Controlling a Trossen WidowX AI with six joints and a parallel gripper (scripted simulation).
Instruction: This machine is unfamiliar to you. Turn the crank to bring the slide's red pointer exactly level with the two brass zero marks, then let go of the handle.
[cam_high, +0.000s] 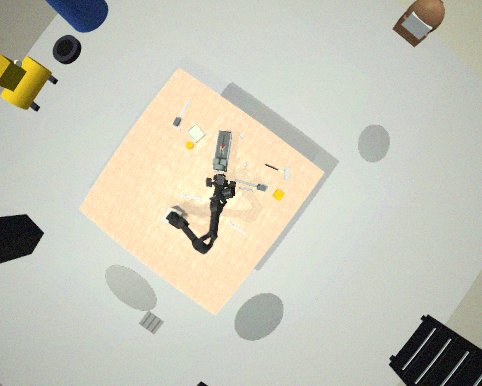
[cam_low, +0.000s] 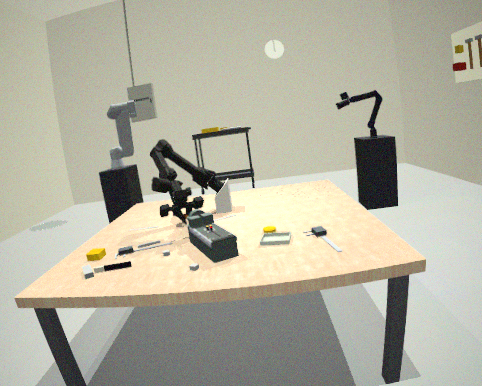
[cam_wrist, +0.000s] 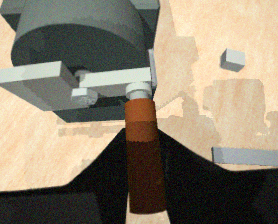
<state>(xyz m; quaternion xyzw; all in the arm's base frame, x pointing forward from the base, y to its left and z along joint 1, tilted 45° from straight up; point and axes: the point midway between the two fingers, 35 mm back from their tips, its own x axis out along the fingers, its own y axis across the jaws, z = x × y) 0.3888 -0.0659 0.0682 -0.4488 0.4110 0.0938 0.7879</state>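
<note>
The crank is 1 cm behind my gripper tip, 1 cm to the left of it and 2 cm above it. From my gripper tip the other things lie so: red pointer: 15 cm ahead, 12 cm to the left, 2 cm above; brown crank handle: 1 cm behind, 1 cm to the right, 3 cm above; yellow disc: 2 cm ahead, 32 cm to the left, 6 cm below.
</note>
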